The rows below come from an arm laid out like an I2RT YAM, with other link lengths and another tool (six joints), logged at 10 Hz.
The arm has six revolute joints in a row. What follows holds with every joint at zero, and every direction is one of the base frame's.
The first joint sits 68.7 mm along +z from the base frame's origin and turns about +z.
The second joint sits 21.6 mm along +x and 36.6 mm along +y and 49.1 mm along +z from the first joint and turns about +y.
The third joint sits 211.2 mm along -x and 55 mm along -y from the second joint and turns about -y.
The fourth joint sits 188.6 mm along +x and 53 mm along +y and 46.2 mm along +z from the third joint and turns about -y.
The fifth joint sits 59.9 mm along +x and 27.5 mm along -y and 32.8 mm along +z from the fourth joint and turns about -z.
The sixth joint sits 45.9 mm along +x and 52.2 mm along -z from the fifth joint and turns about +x.
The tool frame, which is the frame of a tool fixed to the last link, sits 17 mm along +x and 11 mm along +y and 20 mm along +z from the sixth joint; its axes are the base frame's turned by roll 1.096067, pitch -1.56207 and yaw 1.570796 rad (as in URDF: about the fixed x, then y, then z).
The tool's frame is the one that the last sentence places.
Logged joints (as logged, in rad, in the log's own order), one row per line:
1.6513 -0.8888 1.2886 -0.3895 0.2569 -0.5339
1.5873 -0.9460 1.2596 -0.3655 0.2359 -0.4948
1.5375 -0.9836 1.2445 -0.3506 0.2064 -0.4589
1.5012 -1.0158 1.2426 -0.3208 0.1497 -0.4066
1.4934 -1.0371 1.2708 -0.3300 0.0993 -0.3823
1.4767 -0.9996 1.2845 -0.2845 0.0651 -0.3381
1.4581 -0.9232 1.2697 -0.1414 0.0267 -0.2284
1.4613 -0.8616 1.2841 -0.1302 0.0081 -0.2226
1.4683 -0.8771 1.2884 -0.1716 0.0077 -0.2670
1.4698 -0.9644 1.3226 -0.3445 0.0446 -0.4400
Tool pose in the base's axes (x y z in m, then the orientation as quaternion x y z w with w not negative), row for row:
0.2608 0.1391 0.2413 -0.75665 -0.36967 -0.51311 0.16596
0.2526 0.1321 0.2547 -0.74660 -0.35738 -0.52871 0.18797
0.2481 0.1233 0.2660 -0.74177 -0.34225 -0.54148 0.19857
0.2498 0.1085 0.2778 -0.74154 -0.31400 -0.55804 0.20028
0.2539 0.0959 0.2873 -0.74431 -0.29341 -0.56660 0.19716
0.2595 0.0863 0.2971 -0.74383 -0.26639 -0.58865 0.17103
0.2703 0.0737 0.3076 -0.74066 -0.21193 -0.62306 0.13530
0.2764 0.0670 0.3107 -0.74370 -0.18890 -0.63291 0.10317
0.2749 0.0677 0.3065 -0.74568 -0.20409 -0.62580 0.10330
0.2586 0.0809 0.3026 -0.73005 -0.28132 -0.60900 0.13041
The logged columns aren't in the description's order. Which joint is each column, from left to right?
Columns, left to right: joint 2, joint 5, joint 3, joint 4, joint 1, joint 6.
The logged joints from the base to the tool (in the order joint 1, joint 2, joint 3, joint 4, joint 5, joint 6), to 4 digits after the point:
0.2569 1.6513 1.2886 -0.3895 -0.8888 -0.5339
0.2359 1.5873 1.2596 -0.3655 -0.9460 -0.4948
0.2064 1.5375 1.2445 -0.3506 -0.9836 -0.4589
0.1497 1.5012 1.2426 -0.3208 -1.0158 -0.4066
0.0993 1.4934 1.2708 -0.3300 -1.0371 -0.3823
0.0651 1.4767 1.2845 -0.2845 -0.9996 -0.3381
0.0267 1.4581 1.2697 -0.1414 -0.9232 -0.2284
0.0081 1.4613 1.2841 -0.1302 -0.8616 -0.2226
0.0077 1.4683 1.2884 -0.1716 -0.8771 -0.2670
0.0446 1.4698 1.3226 -0.3445 -0.9644 -0.4400

